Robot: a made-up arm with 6 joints.
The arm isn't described. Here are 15 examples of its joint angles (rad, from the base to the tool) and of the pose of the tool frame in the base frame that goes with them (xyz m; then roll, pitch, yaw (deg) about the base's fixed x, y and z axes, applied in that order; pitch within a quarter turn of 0, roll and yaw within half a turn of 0).
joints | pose
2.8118 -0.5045 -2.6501 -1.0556 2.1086 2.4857 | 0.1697 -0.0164 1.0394 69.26 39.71 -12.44
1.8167 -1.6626 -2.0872 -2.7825 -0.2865 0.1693 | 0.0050 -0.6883 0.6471 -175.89 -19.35 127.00
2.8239 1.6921 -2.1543 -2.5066 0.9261 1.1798 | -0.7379 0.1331 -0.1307 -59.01 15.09 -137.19
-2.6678 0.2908 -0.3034 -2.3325 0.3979 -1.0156 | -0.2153 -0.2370 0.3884 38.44 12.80 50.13
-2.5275 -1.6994 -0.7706 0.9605 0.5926 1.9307 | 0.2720 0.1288 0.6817 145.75 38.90 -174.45
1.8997 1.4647 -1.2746 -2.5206 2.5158 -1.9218 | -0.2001 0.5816 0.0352 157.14 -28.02 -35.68
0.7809 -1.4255 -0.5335 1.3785 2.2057 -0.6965 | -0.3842 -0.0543 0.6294 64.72 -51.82 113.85
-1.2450 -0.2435 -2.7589 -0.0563 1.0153 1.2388 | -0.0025 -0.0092 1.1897 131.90 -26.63 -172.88
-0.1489 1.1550 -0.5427 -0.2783 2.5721 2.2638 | 0.2853 -0.0748 0.3051 -159.57 5.04 -53.67
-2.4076 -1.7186 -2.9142 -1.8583 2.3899 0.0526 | 0.4670 0.5546 0.2329 92.53 4.63 91.83
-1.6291 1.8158 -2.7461 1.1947 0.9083 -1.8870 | 0.0267 -0.7978 -0.0713 10.66 -49.44 -19.19
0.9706 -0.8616 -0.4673 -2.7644 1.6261 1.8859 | -0.0491 0.0171 0.8397 -155.14 -26.03 150.17
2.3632 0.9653 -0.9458 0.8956 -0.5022 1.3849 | -0.3941 0.4115 0.2377 43.18 -6.49 12.41
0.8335 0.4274 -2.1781 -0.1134 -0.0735 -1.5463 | 0.2890 0.4459 0.9490 -88.75 12.03 131.46
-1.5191 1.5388 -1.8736 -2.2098 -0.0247 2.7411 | 0.1359 -0.6389 -0.0720 24.92 -13.11 -109.81
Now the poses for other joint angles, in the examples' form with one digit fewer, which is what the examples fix.
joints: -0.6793 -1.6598 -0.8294 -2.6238 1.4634 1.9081
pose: -0.371 0.289 0.754 144.5 -10.9 85.4
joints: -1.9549 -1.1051 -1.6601 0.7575 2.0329 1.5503
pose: 0.206 0.155 0.858 66.0 9.9 -151.7
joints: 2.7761 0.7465 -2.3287 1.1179 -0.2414 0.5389
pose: -0.649 0.275 0.716 113.4 -2.8 59.7
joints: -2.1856 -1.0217 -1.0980 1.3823 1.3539 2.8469
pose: 0.174 -0.019 0.873 -73.9 58.1 36.1
